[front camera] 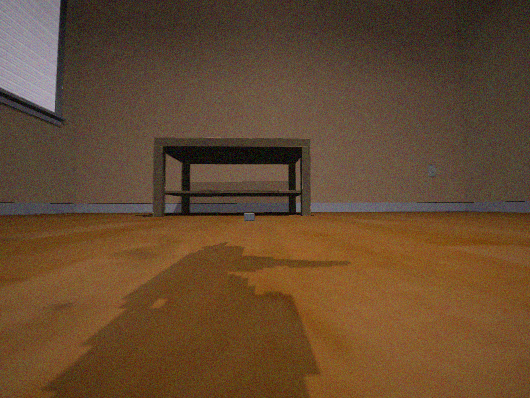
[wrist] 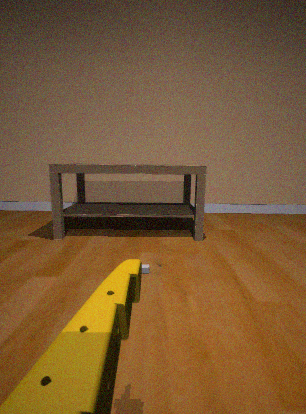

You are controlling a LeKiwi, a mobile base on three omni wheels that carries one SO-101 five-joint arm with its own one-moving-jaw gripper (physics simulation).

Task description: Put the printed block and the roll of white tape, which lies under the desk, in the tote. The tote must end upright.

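Places are measured from the arm's base along level axes (x ahead, y left, z up), in metres.
Pixels of known places: hand, tool point: (wrist: pixel 140 275).
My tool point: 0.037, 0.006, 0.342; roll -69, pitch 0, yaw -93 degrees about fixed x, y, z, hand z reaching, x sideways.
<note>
Behind a point stands the place of what it marks, as x, y, z.
A small pale grey-white block-shaped thing (front camera: pixel 249 216) @[0.920, 0.023, -0.072] (wrist: pixel 145 269) @[0.921, 0.021, -0.070] lies on the floor in front of the low table; it is too small to tell whether it is the printed block. In the wrist view it shows just right of the tip of the fixed jaw, well beyond it. In the wrist view one yellow notched jaw of my gripper shows and the moving jaw is out of the picture, so the gripper is fully open, with no thing held. The roll of white tape and the tote do not show in either view.
A low grey-brown table (front camera: pixel 232 142) @[1.360, 0.133, 0.334] (wrist: pixel 127 169) @[1.360, 0.135, 0.335] with a lower shelf stands ahead near the wall (front camera: pixel 380 125) @[2.204, -1.220, 0.755] (wrist: pixel 150 100) @[2.223, 0.009, 0.915]. A window (front camera: pixel 27 45) @[1.732, 1.710, 1.175] is at the upper left of the front view. A dark arm shadow falls on the floor (front camera: pixel 425 310) @[0.168, -0.092, -0.089] (wrist: pixel 240 325) @[0.595, -0.263, -0.090].
</note>
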